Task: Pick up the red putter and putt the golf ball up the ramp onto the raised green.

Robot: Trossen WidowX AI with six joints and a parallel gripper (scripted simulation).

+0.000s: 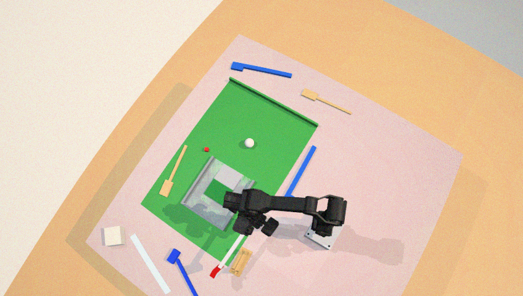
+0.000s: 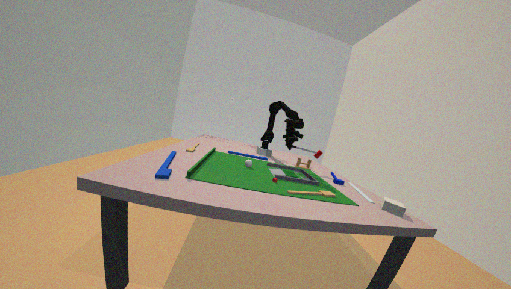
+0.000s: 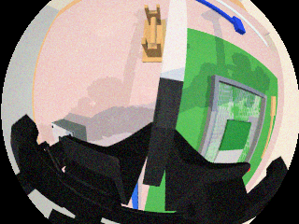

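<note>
Now: gripper tip 10 mm past the red putter, 110 mm to the right of it and 20 mm below it. The rest, counted from my gripper tip: wooden rack 50 mm behind, 150 mm to the left, 90 mm below; green mat 260 mm ahead, 130 mm to the right, 120 mm below; white golf ball 250 mm ahead, 260 mm to the right, 100 mm below.
</note>
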